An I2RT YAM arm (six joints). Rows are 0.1 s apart.
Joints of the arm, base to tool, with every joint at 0 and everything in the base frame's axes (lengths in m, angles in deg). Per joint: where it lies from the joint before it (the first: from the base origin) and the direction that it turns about. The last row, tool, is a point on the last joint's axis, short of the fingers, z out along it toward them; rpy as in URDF.
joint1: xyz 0 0 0.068 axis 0 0 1
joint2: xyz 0.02 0.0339 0.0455 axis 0 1 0
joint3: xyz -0.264 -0.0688 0 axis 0 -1 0
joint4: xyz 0.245 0.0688 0.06 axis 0 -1 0
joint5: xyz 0.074 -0.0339 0.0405 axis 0 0 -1
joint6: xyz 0.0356 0 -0.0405 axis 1 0 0
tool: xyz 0 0 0 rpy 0 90 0
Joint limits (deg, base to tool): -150..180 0..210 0..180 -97..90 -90..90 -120..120
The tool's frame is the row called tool.
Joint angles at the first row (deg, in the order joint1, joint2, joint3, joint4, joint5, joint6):
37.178 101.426 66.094 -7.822 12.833 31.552
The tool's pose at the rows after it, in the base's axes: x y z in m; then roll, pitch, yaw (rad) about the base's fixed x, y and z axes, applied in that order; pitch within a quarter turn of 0, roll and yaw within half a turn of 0:
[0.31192, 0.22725, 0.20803, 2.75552, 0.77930, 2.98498]
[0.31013, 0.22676, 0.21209, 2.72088, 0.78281, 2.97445]
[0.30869, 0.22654, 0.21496, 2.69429, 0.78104, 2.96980]
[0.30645, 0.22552, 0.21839, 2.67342, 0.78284, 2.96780]
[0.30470, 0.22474, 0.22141, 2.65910, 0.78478, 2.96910]
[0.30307, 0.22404, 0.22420, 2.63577, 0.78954, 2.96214]
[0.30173, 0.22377, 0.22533, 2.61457, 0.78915, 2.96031]
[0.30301, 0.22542, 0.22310, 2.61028, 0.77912, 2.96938]
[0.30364, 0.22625, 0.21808, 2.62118, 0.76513, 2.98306]
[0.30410, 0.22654, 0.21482, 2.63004, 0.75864, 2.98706]
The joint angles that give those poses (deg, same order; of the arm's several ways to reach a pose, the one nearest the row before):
37.178 100.988 66.006 -7.385 12.044 31.641
37.178 100.112 65.568 -6.680 10.902 31.728
37.177 99.495 65.304 -6.329 9.759 31.816
37.177 98.615 64.865 -6.064 8.879 31.729
37.178 97.911 64.600 -5.976 8.175 31.554
37.177 97.209 64.163 -5.362 7.472 31.552
37.177 96.769 63.723 -4.747 6.509 31.552
37.177 97.379 63.983 -4.659 5.630 31.552
37.178 98.083 63.899 -4.747 5.186 31.552
37.179 98.524 63.810 -4.747 5.272 31.640

